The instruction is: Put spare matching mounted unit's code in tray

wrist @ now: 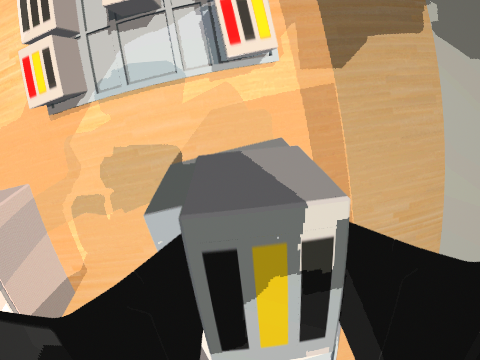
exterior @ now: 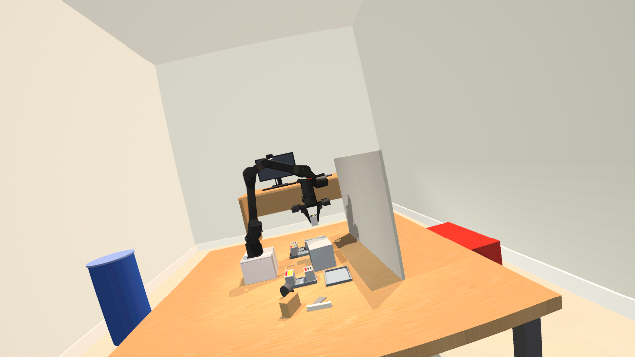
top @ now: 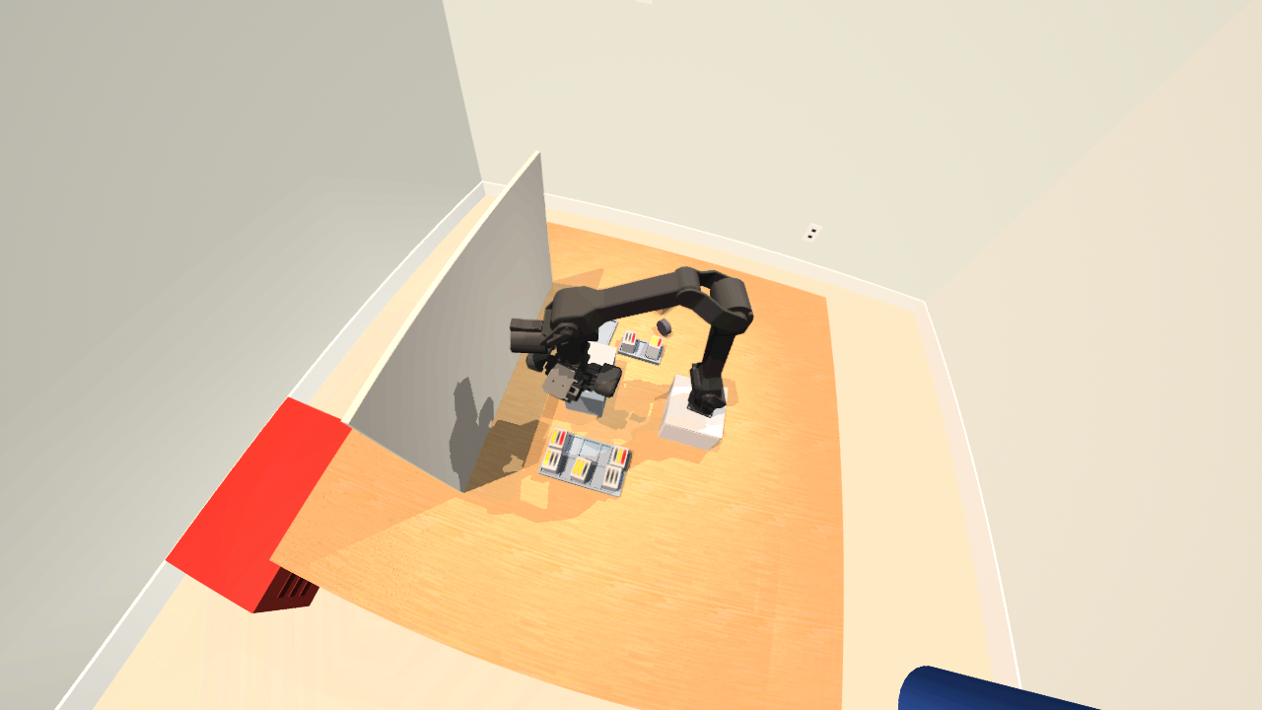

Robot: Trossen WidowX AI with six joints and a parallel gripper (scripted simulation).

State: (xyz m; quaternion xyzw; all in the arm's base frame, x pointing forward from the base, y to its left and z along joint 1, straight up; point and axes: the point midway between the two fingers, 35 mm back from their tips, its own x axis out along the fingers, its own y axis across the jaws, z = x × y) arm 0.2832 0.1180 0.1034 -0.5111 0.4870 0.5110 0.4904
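My gripper tip is 27 cm to the left of the shallow grey tray, 17 cm above it and 7 cm short of it. The rest, counted from my gripper tip: mounted unit: 12 cm below, 9 cm to the right; then grey panel: 23 cm ahead, 6 cm above, 5 cm to the right.
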